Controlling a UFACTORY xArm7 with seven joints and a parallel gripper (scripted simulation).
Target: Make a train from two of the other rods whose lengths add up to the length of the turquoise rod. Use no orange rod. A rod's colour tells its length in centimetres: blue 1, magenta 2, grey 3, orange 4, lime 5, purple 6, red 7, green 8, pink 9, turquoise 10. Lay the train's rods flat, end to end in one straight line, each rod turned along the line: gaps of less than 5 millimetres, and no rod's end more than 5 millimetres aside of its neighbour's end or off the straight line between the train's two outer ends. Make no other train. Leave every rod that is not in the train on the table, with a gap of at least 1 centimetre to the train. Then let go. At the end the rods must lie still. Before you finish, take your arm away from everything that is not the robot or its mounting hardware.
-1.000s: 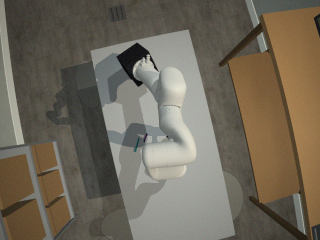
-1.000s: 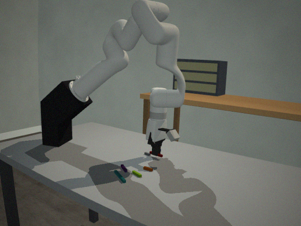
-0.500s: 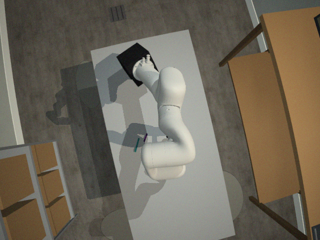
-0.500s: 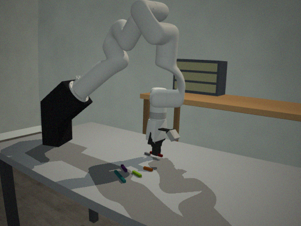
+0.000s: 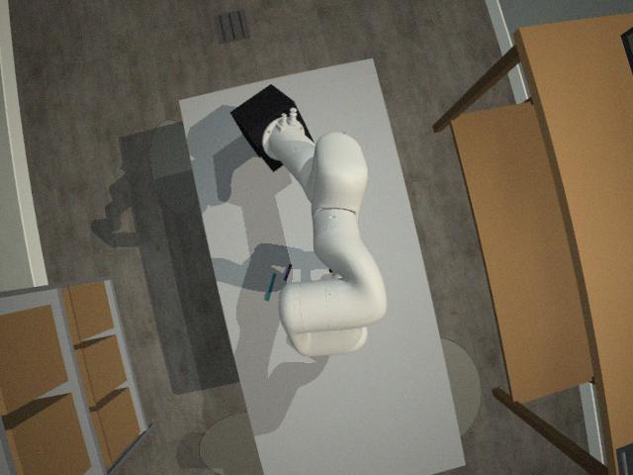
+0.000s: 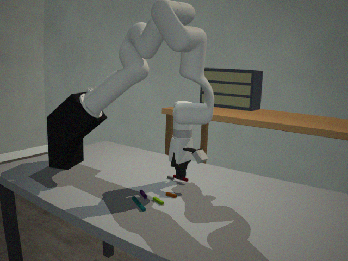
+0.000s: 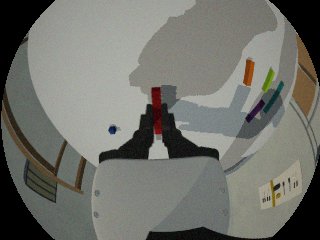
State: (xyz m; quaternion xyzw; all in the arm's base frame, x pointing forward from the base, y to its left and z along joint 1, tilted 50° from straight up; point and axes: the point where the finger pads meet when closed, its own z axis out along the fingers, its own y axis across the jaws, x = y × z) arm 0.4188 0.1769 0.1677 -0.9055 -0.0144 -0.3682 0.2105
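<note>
Now: hand 5 cm past the grey rod, 3 cm above it and 1 cm to the left of it. Also, from my hand: red rod (2 cm below); then orange rod (11 cm to the right, 10 cm ahead, 3 cm below); then blue rod (7 cm to the left, 6 cm behind, 3 cm below).
</note>
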